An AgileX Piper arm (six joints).
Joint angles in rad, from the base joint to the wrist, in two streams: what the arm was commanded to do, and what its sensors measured. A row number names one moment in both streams.
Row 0, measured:
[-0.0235 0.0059 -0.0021 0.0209 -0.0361 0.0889]
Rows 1 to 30, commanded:
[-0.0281 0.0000 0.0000 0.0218 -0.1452 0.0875]
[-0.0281 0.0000 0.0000 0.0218 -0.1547 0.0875]
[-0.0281 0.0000 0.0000 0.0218 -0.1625 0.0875]
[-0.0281 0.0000 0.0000 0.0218 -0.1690 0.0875]
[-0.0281 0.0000 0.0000 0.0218 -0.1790 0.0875]
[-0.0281 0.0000 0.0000 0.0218 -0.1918 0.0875]
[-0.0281 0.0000 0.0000 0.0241 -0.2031 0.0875]
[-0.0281 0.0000 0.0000 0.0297 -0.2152 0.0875]
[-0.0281 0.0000 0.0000 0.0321 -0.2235 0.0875]
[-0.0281 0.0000 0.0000 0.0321 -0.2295 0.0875]
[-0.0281 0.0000 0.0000 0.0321 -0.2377 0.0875]
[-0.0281 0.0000 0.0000 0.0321 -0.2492 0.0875]
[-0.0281 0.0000 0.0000 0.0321 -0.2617 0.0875]
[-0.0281 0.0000 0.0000 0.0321 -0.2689 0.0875]
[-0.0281 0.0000 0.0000 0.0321 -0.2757 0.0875]
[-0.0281 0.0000 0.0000 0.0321 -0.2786 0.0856]
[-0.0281 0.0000 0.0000 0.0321 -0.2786 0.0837]
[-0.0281 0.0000 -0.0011 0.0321 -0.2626 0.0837]
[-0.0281 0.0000 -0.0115 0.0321 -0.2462 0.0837]
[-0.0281 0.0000 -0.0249 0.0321 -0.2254 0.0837]
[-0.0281 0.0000 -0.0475 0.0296 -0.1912 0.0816]
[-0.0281 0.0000 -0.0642 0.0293 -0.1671 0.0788]
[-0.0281 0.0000 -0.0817 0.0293 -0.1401 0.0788]
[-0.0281 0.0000 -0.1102 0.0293 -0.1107 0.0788]
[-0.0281 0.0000 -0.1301 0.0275 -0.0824 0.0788]
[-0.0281 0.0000 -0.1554 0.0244 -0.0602 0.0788]
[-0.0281 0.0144 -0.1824 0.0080 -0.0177 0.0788]
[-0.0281 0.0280 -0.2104 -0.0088 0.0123 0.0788]
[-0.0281 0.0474 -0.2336 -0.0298 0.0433 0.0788]
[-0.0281 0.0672 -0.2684 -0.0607 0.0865 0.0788]
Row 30, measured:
[-0.0235 0.0149 -0.1698 0.0169 -0.0418 0.0870]
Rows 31 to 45, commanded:
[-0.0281 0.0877 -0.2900 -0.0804 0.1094 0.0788]
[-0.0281 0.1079 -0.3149 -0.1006 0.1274 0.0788]
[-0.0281 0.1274 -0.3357 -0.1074 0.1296 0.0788]
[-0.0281 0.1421 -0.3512 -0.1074 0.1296 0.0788]
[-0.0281 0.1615 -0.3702 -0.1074 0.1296 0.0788]
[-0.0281 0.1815 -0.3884 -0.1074 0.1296 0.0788]
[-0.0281 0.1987 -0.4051 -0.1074 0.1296 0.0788]
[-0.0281 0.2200 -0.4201 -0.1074 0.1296 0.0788]
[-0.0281 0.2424 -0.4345 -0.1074 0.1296 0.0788]
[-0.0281 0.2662 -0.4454 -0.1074 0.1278 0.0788]
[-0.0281 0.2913 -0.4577 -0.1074 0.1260 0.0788]
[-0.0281 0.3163 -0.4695 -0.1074 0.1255 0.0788]
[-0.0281 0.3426 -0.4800 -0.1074 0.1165 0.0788]
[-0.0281 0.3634 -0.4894 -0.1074 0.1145 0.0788]
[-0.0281 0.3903 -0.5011 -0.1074 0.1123 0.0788]
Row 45, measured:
[-0.0235 0.3039 -0.4640 -0.0958 0.1236 0.0870]
